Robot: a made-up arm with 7 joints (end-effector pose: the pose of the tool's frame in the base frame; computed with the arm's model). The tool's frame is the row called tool. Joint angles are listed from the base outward.
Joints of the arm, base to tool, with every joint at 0 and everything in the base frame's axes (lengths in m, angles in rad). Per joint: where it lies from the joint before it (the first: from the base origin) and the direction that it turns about. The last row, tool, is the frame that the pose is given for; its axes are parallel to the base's.
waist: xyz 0 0 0 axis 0 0.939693 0.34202
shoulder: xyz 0 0 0 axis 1 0 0
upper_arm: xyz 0 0 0 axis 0 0 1
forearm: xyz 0.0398 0 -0.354 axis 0 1 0
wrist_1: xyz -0.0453 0 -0.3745 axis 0 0 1
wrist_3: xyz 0 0 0 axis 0 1 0
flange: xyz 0 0 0 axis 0 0 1
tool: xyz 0 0 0
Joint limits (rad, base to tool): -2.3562..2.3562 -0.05..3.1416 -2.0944..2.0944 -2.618..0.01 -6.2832..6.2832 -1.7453..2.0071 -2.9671..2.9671
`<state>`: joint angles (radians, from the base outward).
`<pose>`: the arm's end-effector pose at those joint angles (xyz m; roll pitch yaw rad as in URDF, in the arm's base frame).
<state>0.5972 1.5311 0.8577 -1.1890 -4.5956 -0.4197 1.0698</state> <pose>0.2320 0.5962 0.1215 -2.2801 -0.1810 2.4422</pose>
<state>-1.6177 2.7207 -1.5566 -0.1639 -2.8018 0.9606 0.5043</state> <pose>-0.4851 0.5235 0.1672 -2.3146 0.5014 2.3910</pose>
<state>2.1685 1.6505 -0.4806 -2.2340 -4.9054 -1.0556 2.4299</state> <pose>-0.3497 0.1539 -0.1048 -0.0971 0.2271 3.0842</pose>
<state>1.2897 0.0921 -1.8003 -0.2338 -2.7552 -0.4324 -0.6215</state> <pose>-0.6628 -0.1883 -0.2514 1.3949 0.1545 1.5391</pose>
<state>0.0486 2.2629 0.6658 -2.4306 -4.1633 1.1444 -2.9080</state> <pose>0.2608 -0.0445 0.2035 -0.2654 0.2750 2.2251</pose>
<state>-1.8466 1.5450 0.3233 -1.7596 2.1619 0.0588 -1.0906</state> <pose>-0.1102 0.2029 0.4771 2.7056 0.6360 3.0656</pose>
